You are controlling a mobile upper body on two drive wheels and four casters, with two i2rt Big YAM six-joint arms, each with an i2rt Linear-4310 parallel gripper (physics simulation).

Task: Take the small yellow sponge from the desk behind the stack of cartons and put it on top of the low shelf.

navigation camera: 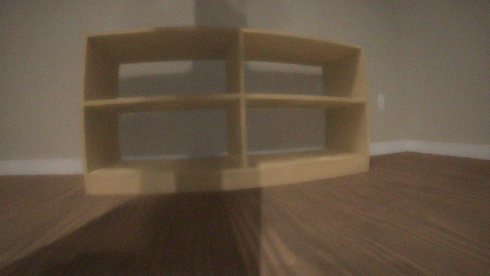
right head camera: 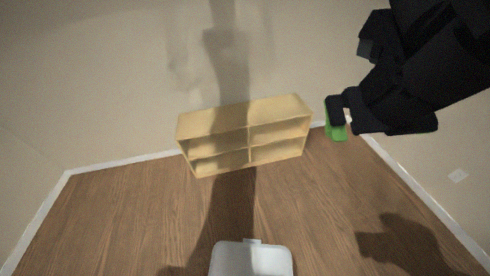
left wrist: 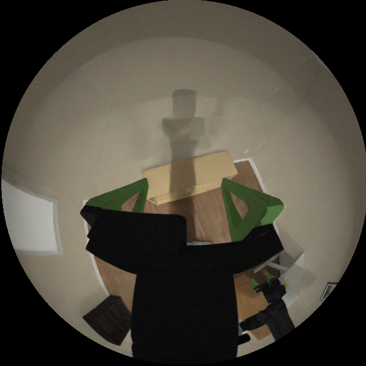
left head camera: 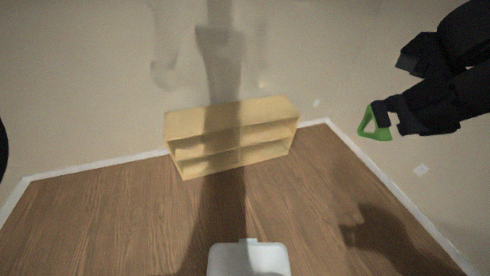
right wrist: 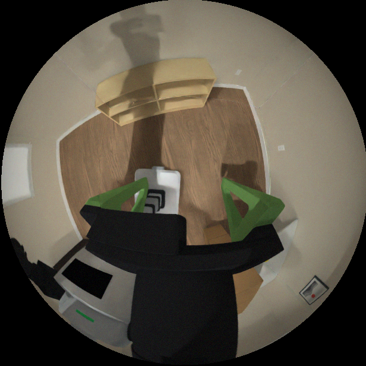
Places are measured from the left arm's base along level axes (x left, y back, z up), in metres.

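Pixels of known places: right gripper, fingertip midpoint: point(right head camera: 352, 130) point(left head camera: 378, 131).
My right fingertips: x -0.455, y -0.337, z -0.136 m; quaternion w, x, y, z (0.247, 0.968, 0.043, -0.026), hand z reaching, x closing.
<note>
Behind a point stands the place of what it marks.
The low wooden shelf point(left head camera: 270, 110) @(z -0.800, x -0.449, y -1.330 m) point(right head camera: 275, 108) @(z -0.800, x -0.404, y -1.350 m) point(left wrist: 212, 167) point(right wrist: 192, 69) point(navigation camera: 175, 100) @(z -1.084, x 0.069, y -1.035 m) stands against the wall ahead. A small yellow spot, the sponge point(left wrist: 286, 286), shows on the pale desk point(left wrist: 296, 275) point(right wrist: 284, 250), partly hidden by my right arm; in the right wrist view it is a tiny sliver at my gripper's edge. The brown cartons point(left wrist: 249, 300) point(right wrist: 247, 290) stand beside the desk. My left gripper point(left wrist: 184, 181) is open and empty in the air. My right gripper point(left head camera: 374, 132) @(z -0.136, x -0.455, y -0.337 m) point(right head camera: 335, 132) point(left wrist: 258, 275) point(right wrist: 184, 181) is open and empty, raised above the floor.
My white base point(left head camera: 250, 262) @(z -1.150, x -0.235, y -0.208 m) point(right head camera: 251, 262) @(z -1.150, x -0.231, y -0.211 m) point(right wrist: 171, 181) faces the shelf across the wooden floor. A dark brown piece of furniture point(left wrist: 109, 320) stands at the lower left of the left wrist view. A framed picture point(left wrist: 328, 291) point(right wrist: 314, 290) hangs near the desk. White baseboards edge the room.
</note>
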